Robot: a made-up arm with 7 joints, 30 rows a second.
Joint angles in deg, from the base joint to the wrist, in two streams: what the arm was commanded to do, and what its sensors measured. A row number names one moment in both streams.
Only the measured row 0 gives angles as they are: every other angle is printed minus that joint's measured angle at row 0.
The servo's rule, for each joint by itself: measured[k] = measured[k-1] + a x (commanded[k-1-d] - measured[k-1]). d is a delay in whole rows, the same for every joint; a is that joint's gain. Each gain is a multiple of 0.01, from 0.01 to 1. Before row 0 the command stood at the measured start. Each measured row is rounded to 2 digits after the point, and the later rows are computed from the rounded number. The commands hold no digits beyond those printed.
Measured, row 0:
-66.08 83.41 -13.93 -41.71 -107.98 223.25 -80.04
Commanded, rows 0 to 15:
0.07 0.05 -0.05 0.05 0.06 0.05 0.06
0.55 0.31 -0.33 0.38 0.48 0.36 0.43
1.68 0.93 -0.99 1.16 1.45 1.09 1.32
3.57 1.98 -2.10 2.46 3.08 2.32 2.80
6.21 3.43 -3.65 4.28 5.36 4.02 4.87
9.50 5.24 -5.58 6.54 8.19 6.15 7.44
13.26 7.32 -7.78 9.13 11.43 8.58 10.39
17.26 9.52 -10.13 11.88 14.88 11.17 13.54
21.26 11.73 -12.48 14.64 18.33 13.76 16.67
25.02 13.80 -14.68 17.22 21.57 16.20 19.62
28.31 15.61 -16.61 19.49 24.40 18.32 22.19
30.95 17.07 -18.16 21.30 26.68 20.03 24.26
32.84 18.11 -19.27 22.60 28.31 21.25 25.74
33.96 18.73 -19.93 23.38 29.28 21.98 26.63
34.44 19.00 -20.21 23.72 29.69 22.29 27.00
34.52 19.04 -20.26 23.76 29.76 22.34 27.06
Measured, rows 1 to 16:
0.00 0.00 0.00 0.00 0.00 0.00 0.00
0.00 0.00 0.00 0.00 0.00 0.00 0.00
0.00 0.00 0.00 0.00 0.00 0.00 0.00
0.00 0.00 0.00 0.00 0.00 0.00 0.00
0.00 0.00 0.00 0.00 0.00 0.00 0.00
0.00 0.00 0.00 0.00 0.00 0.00 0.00
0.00 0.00 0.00 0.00 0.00 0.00 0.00
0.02 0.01 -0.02 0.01 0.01 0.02 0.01
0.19 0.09 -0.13 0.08 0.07 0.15 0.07
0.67 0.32 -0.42 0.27 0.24 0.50 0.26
1.60 0.77 -0.99 0.66 0.58 1.17 0.64
3.08 1.49 -1.89 1.31 1.15 2.22 1.27
5.13 2.50 -3.14 2.25 1.99 3.67 2.20
7.73 3.80 -4.72 3.49 3.12 5.49 3.43
10.78 5.34 -6.56 5.00 4.53 7.59 4.95
14.13 7.07 -8.57 6.74 6.19 9.87 6.71
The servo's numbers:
d 7
a 0.32 0.27 0.34 0.18 0.12 0.37 0.15

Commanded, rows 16 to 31:
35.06 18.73 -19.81 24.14 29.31 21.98 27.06
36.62 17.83 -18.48 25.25 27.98 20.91 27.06
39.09 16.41 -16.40 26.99 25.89 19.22 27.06
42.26 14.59 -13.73 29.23 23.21 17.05 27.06
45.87 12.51 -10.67 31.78 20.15 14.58 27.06
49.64 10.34 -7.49 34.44 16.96 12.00 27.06
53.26 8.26 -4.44 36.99 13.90 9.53 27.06
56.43 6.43 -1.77 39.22 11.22 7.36 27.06
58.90 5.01 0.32 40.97 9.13 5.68 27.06
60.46 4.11 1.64 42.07 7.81 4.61 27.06
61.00 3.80 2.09 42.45 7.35 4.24 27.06
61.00 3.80 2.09 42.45 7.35 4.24 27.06
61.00 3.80 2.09 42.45 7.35 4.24 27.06
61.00 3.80 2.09 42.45 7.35 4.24 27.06
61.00 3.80 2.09 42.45 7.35 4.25 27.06
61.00 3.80 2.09 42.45 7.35 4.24 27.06
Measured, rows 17 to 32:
17.61 8.89 -10.65 8.63 8.04 12.21 8.65
21.03 10.70 -12.68 10.58 10.00 14.47 10.68
24.20 12.42 -14.54 12.51 12.00 16.53 12.72
26.96 13.96 -16.15 14.33 13.96 18.28 14.67
29.20 15.25 -17.44 15.96 15.80 19.65 16.46
30.88 16.26 -18.38 17.36 17.47 20.63 18.04
32.04 17.01 -19.02 18.51 18.94 21.26 19.39
33.01 17.47 -19.29 19.52 20.18 21.53 20.54
34.17 17.57 -19.01 20.55 21.12 21.30 21.52
35.74 17.26 -18.12 21.71 21.69 20.53 22.35
37.83 16.54 -16.63 23.06 21.87 19.24 23.06
40.40 15.45 -14.60 24.63 21.66 17.52 23.66
43.36 14.07 -12.18 26.40 21.10 15.48 24.17
46.53 12.50 -9.55 28.31 20.24 13.28 24.60
49.70 10.86 -6.90 30.27 19.16 11.09 24.97
52.64 9.28 -4.45 32.20 17.96 9.09 25.28

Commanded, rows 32 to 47:
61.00 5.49 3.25 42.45 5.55 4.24 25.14
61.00 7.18 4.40 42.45 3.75 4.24 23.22
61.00 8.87 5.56 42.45 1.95 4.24 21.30
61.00 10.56 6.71 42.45 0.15 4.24 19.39
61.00 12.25 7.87 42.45 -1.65 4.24 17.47
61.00 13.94 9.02 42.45 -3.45 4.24 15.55
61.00 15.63 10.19 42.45 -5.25 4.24 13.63
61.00 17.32 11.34 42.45 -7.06 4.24 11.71
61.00 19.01 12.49 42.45 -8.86 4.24 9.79
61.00 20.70 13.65 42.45 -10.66 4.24 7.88
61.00 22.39 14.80 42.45 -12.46 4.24 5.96
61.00 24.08 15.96 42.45 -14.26 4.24 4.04
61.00 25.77 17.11 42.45 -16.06 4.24 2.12
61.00 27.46 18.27 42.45 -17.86 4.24 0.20
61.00 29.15 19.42 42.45 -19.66 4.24 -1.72
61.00 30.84 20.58 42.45 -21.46 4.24 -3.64
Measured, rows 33 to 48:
55.14 7.88 -2.38 33.98 16.74 7.43 25.55
57.02 6.78 -0.86 35.50 15.61 6.25 25.78
58.29 5.98 0.14 36.75 14.62 5.51 25.97
59.16 5.39 0.80 37.78 13.75 5.04 26.13
59.75 4.96 1.24 38.62 12.98 4.74 26.27
60.15 4.65 1.53 39.31 12.30 4.56 26.39
60.42 4.42 1.72 39.88 11.71 4.44 26.49
60.61 4.71 2.24 40.34 10.97 4.37 26.29
60.73 5.38 2.97 40.72 10.10 4.32 25.83
60.82 6.32 3.85 41.03 9.12 4.29 25.15
60.88 7.46 4.82 41.29 8.04 4.27 24.29
60.92 8.75 5.86 41.50 6.88 4.26 23.27
60.95 10.15 6.93 41.67 5.64 4.25 22.11
60.97 11.63 8.04 41.81 4.33 4.25 20.84
60.98 13.17 9.16 41.93 2.96 4.25 19.47
60.99 14.75 10.29 42.02 1.54 4.25 18.02

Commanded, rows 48 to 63:
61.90 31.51 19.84 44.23 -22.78 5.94 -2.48
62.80 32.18 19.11 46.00 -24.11 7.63 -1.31
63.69 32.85 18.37 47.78 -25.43 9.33 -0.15
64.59 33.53 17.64 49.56 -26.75 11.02 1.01
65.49 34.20 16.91 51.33 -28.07 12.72 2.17
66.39 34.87 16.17 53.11 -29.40 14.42 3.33
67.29 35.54 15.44 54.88 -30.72 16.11 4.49
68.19 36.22 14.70 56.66 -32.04 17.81 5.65
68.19 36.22 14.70 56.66 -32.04 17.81 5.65
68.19 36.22 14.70 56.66 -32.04 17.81 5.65
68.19 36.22 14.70 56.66 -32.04 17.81 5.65
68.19 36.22 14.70 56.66 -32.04 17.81 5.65
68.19 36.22 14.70 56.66 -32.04 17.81 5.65
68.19 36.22 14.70 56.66 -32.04 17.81 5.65
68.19 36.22 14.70 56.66 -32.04 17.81 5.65
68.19 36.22 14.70 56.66 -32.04 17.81 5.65
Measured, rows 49 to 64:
60.99 16.36 11.43 42.10 0.08 4.25 16.50
60.99 17.99 12.58 42.16 -1.42 4.25 14.92
60.99 19.63 13.73 42.21 -2.96 4.25 13.29
60.99 21.29 14.88 42.25 -4.53 4.25 11.61
60.99 22.96 16.03 42.29 -6.13 4.25 9.90
60.99 24.63 17.18 42.32 -7.75 4.25 8.16
60.99 26.31 18.34 42.34 -9.40 4.25 6.39
61.28 27.71 18.85 42.68 -11.01 4.88 5.06
61.77 28.92 18.94 43.28 -12.58 5.90 4.10
62.38 29.98 18.75 44.09 -14.12 7.17 3.46
63.09 30.94 18.37 45.07 -15.64 8.59 3.09
63.86 31.82 17.87 46.20 -17.13 10.12 2.95
64.67 32.64 17.29 47.44 -18.60 11.71 3.01
65.51 33.42 16.66 48.78 -20.05 13.34 3.23
66.37 34.18 15.99 50.20 -21.49 14.99 3.59
66.95 34.73 15.55 51.36 -22.76 16.03 3.90

